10 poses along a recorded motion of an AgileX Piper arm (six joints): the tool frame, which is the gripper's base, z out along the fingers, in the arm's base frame.
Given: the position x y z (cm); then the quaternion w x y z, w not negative.
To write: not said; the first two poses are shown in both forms.
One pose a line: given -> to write
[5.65, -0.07, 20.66, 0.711, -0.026, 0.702, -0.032] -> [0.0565, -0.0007, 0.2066, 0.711, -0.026, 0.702, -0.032]
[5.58, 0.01, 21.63, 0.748, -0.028, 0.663, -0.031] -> [0.0558, 0.0001, 0.2163, 0.748, -0.028, 0.663, -0.031]
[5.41, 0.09, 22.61, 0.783, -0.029, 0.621, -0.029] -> [0.0541, 0.0009, 0.2261, 0.783, -0.029, 0.621, -0.029]
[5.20, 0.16, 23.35, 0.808, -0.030, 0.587, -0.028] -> [0.0520, 0.0016, 0.2335, 0.808, -0.030, 0.587, -0.028]
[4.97, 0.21, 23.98, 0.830, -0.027, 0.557, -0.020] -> [0.0497, 0.0021, 0.2398, 0.830, -0.027, 0.557, -0.020]
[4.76, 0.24, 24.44, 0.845, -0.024, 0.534, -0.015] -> [0.0476, 0.0024, 0.2444, 0.845, -0.024, 0.534, -0.015]
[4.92, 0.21, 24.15, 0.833, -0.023, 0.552, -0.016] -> [0.0492, 0.0021, 0.2415, 0.833, -0.023, 0.552, -0.016]
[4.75, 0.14, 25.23, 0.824, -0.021, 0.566, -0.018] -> [0.0475, 0.0014, 0.2523, 0.824, -0.021, 0.566, -0.018]
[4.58, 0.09, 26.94, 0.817, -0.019, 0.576, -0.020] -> [0.0458, 0.0009, 0.2694, 0.817, -0.019, 0.576, -0.020]
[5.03, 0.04, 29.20, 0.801, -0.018, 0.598, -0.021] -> [0.0503, 0.0004, 0.2920, 0.801, -0.018, 0.598, -0.021]
